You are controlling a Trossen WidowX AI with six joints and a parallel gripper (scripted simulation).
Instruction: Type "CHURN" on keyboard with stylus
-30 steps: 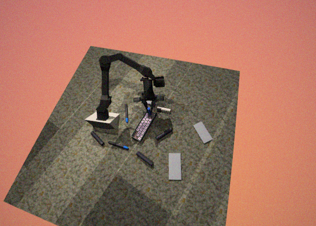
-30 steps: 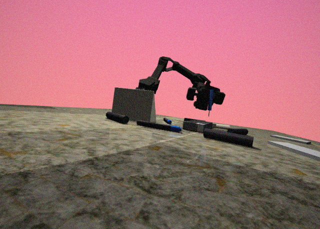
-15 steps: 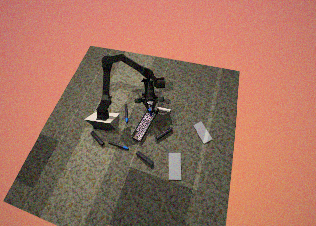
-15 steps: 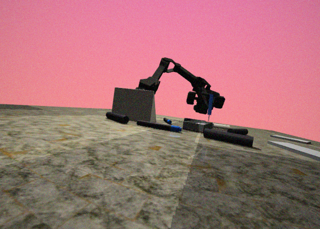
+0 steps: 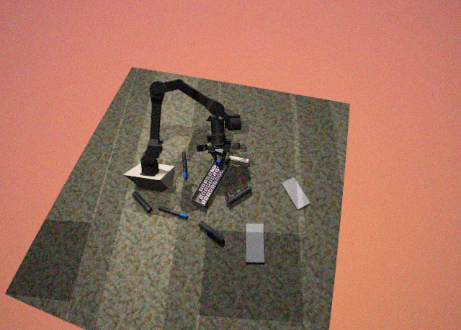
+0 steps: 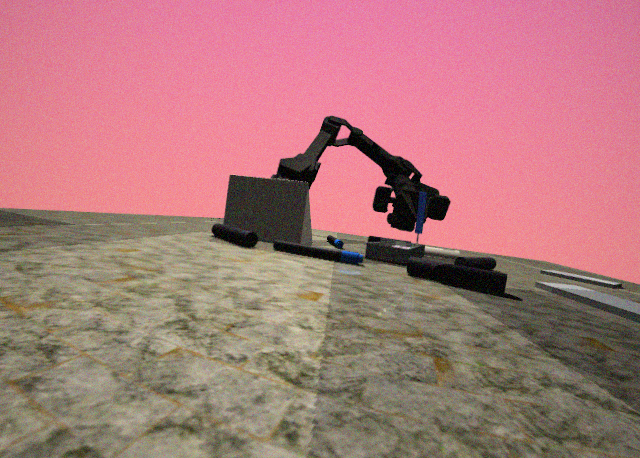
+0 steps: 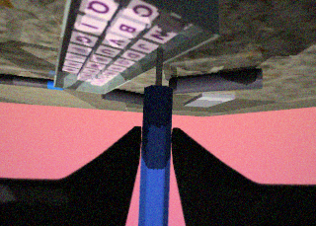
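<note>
Now: gripper tip 70 mm to the right of the white cylinder, 70 mm short of it and 70 mm above it. Also, from my gripper tip: grey block 110 mm to the left, 70 mm below, 20 mm behind; blue stylus 10 mm below.
</note>
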